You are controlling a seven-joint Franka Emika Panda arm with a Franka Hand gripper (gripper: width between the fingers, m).
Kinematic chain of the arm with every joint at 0, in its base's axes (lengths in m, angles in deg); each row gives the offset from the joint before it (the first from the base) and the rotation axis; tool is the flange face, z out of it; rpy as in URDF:
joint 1: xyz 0 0 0.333 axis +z
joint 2: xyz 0 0 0 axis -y
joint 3: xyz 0 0 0.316 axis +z
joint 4: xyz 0.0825 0 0 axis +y
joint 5: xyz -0.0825 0 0.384 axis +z
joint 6: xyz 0 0 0 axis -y
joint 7: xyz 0.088 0 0 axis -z
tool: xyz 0 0 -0.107 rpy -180 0 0
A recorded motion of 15 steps. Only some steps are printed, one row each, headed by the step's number.
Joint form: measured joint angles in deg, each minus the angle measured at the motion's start. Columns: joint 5, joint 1, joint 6, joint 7, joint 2, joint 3, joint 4.
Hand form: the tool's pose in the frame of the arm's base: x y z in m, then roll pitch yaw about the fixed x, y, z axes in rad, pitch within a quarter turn. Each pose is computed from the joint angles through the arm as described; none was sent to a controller.
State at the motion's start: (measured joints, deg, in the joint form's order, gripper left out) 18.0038 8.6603 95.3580 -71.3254 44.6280 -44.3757 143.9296
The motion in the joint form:
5: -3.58 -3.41 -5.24 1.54 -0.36 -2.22 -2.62
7: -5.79 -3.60 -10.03 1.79 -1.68 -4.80 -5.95
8: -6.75 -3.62 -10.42 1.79 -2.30 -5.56 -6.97
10: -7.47 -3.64 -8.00 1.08 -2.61 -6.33 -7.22
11: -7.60 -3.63 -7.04 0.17 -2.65 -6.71 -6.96
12: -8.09 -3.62 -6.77 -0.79 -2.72 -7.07 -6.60
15: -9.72 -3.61 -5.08 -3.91 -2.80 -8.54 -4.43
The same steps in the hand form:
5: 0.2588 -0.2215 0.4728 -2.5179 -0.5992 0.5087
7: 0.2456 -0.2444 0.4762 -2.4830 -0.5580 0.4882
8: 0.2432 -0.2532 0.4765 -2.4899 -0.5431 0.4812
10: 0.2442 -0.2635 0.4747 -2.5303 -0.5522 0.4734
11: 0.2444 -0.2659 0.4720 -2.5445 -0.5634 0.4791
12: 0.2434 -0.2668 0.4677 -2.5518 -0.5654 0.4926
15: 0.2395 -0.2674 0.4474 -2.5691 -0.5730 0.5304

